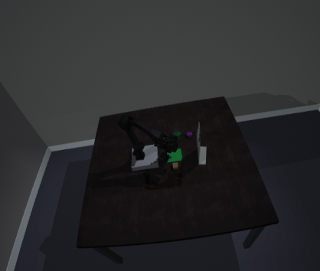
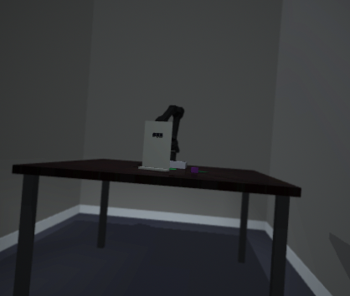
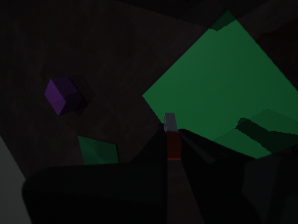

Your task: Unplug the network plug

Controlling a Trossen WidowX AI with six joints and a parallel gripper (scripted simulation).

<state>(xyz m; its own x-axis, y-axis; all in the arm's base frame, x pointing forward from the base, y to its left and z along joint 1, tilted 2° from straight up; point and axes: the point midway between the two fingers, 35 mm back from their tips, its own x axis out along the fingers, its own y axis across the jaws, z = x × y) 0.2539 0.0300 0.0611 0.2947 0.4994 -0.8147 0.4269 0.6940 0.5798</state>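
Right now my gripper tip is 80 mm above the green marked square and 10 mm past it. From my gripper tip the other things lie so: upright grey panel (200 mm ahead, 50 mm above, 10 mm to the right); then network plug (right at my gripper tip).
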